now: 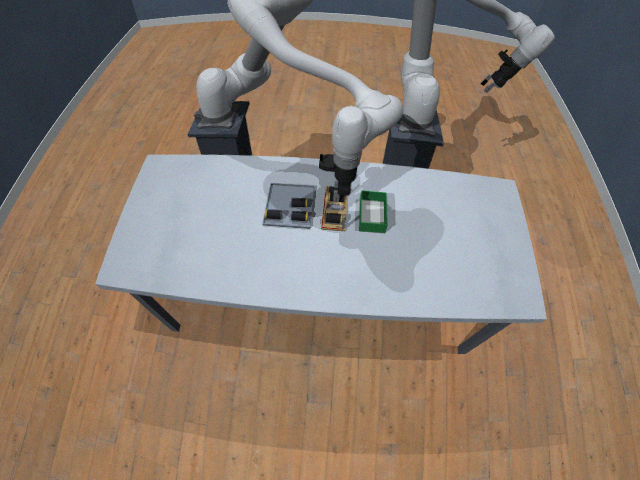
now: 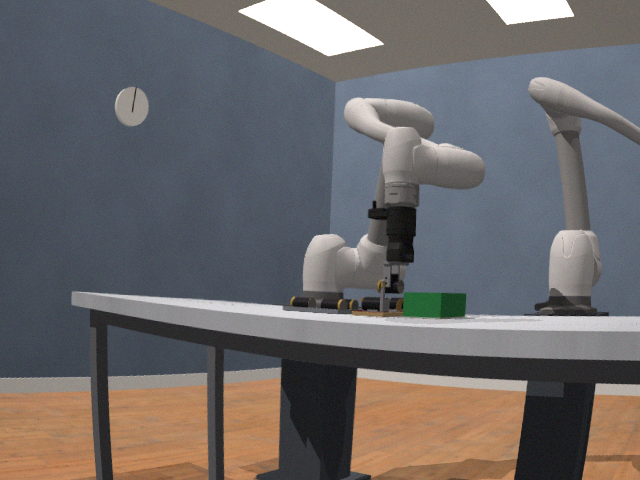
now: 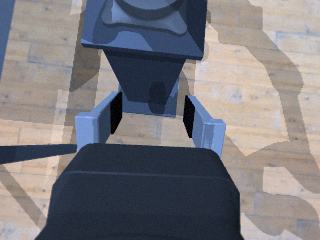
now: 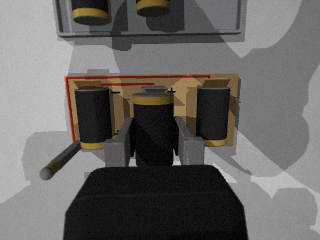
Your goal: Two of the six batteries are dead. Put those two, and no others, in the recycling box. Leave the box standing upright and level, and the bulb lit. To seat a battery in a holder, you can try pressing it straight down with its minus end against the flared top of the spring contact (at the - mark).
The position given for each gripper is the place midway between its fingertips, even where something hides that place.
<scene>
In view: the left gripper (image 3: 153, 106), the right gripper (image 2: 390, 287), a green recycling box (image 2: 415, 305) and a grey tray (image 1: 279, 197).
The right gripper also shows in image 4 (image 4: 154, 128). Image 3 does not show the green recycling box: it is out of frame. Image 3 does not show the grey tray: it is out of frame.
</scene>
